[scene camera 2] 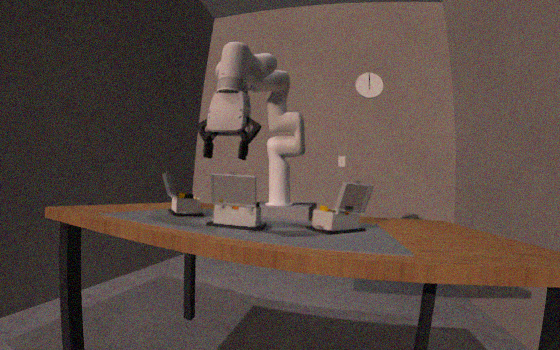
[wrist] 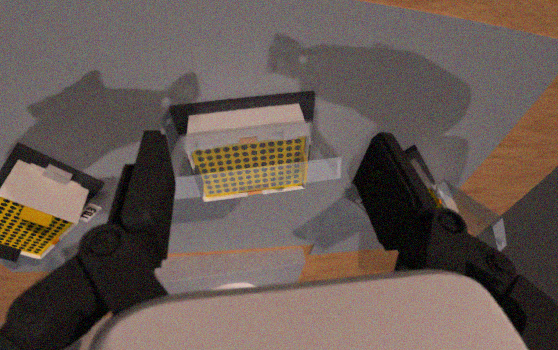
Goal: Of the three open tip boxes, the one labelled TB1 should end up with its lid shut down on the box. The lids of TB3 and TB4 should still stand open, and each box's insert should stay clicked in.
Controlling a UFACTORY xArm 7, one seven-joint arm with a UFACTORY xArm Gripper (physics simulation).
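Places are measured from the arm's base along level axes (x ahead, y left, z up), in centimetres.
Pixels of known places: gripper, fingertip midpoint: [scene camera 2: 224, 158] [wrist: 272, 156]; arm's base, link origin: [scene camera 2: 279, 205].
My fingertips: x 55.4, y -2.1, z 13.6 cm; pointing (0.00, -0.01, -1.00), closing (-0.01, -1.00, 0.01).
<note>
Ahead of a thing's pixels: the offset from my fingertips to its top centre. "pt": to the spot under its first point. Level surfaces: height alone.
The middle box {dx -14.8, dy -1.0, dz -11.4 cm} [scene camera 2: 237, 216] [wrist: 245, 120], by elimination TB1, has its clear lid {dx -7.0, dy +0.1, dz -2.6 cm} [scene camera 2: 234, 190] [wrist: 325, 169] standing up; its yellow insert {dx -13.6, dy -0.8, dz -10.5 cm} [wrist: 250, 150] sits inside. Its own label is unreadable. TB3 {dx -24.0, dy +26.4, dz -11.4 cm} [scene camera 2: 326, 220] [wrist: 42, 189], with its label {pt dx -27.4, dy +21.9, dz -17.8 cm} [wrist: 91, 211] readable in the wrist view, has its lid {pt dx -17.5, dy +32.5, dz -7.4 cm} [scene camera 2: 356, 197] open and its insert {pt dx -23.5, dy +22.6, dz -12.3 cm} [wrist: 62, 229] in the box. TB4 {dx -25.6, dy -26.1, dz -11.4 cm} [scene camera 2: 185, 205] is mostly hidden by a finger in the wrist view; its lid {dx -20.0, dy -31.7, dz -2.6 cm} [scene camera 2: 168, 184] [wrist: 472, 207] is open. My gripper [scene camera 2: 225, 158] [wrist: 272, 156] is open and empty, above the middle box's lid.
The boxes stand on dark bases on a grey mat {dz -18.0 cm} [scene camera 2: 350, 244] [wrist: 240, 30] on the wooden table {dz -18.3 cm} [scene camera 2: 450, 245] [wrist: 520, 135]. TB3 and TB4 stand on either side of the middle box. The arm's base stands behind them in the scene view.
</note>
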